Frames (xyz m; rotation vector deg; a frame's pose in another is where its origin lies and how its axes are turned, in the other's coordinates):
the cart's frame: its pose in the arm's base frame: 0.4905 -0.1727 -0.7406 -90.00 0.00 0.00
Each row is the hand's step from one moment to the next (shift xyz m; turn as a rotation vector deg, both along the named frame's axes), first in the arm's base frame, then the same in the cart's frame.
Working: the arm's base frame: its pose in the cart's frame: -0.4905 -0.7406 0.1727 90.00 0.00 0.00

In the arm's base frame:
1: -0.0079 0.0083 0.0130 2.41 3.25 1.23
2: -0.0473 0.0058 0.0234 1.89 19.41 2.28
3: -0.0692 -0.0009 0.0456 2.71 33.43 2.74
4: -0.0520 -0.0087 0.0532 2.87 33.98 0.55
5: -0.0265 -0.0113 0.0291 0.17 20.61 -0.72
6: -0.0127 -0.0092 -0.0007 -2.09 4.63 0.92
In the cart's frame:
1: -0.0079 -0.0130 0.0083 2.41 -1.23 3.25
2: -0.0473 -0.0234 0.0058 1.89 -2.28 19.41
3: -0.0692 -0.0456 -0.0009 2.71 -2.74 33.43
4: -0.0520 -0.0532 -0.0087 2.87 -0.55 33.98
5: -0.0265 -0.0291 -0.0113 0.17 0.72 20.61
6: -0.0127 0.0007 -0.0092 -2.09 -0.92 4.63

